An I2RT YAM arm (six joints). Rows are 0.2 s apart.
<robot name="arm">
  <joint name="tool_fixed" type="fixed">
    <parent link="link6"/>
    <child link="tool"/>
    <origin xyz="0 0 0" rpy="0 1.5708 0"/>
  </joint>
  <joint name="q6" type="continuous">
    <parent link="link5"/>
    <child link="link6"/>
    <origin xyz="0.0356 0 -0.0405" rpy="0 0 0"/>
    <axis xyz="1 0 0"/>
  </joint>
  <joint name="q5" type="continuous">
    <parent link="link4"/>
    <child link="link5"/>
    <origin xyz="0.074 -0.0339 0.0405" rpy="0 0 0"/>
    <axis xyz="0 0 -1"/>
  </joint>
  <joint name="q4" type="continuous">
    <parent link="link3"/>
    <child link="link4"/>
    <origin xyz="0.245 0.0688 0.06" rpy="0 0 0"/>
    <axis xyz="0 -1 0"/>
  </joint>
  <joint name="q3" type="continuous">
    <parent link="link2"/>
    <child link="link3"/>
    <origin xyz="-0.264 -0.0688 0" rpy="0 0 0"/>
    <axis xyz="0 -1 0"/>
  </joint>
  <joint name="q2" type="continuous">
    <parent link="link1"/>
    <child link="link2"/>
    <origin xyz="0.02 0.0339 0.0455" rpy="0 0 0"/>
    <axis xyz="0 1 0"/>
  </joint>
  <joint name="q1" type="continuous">
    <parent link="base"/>
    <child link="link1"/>
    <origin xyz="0 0 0.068" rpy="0 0 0"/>
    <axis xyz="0 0 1"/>
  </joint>
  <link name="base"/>
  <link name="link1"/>
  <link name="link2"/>
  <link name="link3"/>
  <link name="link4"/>
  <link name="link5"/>
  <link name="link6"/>
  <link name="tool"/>
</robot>
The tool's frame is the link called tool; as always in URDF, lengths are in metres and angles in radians. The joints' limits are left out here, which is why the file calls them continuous.
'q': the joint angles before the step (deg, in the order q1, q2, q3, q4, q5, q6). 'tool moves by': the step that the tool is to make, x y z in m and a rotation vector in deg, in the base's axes. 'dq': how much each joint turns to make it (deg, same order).
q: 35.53 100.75 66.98 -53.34 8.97 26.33
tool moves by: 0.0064 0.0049 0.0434 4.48 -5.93 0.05
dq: 0.03 -3.69 5.55 -1.81 -0.20 0.00
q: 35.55 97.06 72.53 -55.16 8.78 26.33
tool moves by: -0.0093 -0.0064 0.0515 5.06 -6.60 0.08
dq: 0.00 -6.76 3.66 -2.10 -0.29 0.00
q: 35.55 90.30 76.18 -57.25 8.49 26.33
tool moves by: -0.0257 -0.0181 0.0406 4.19 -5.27 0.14
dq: 0.00 -8.84 0.00 -2.11 -0.37 0.00
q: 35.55 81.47 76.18 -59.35 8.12 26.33
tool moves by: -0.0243 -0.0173 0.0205 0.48 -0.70 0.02
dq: 0.01 -5.81 0.01 -4.97 0.01 -0.01
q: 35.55 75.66 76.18 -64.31 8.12 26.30
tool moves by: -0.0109 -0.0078 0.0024 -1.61 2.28 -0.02
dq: 0.00 -1.53 -0.01 -4.32 -0.01 0.02
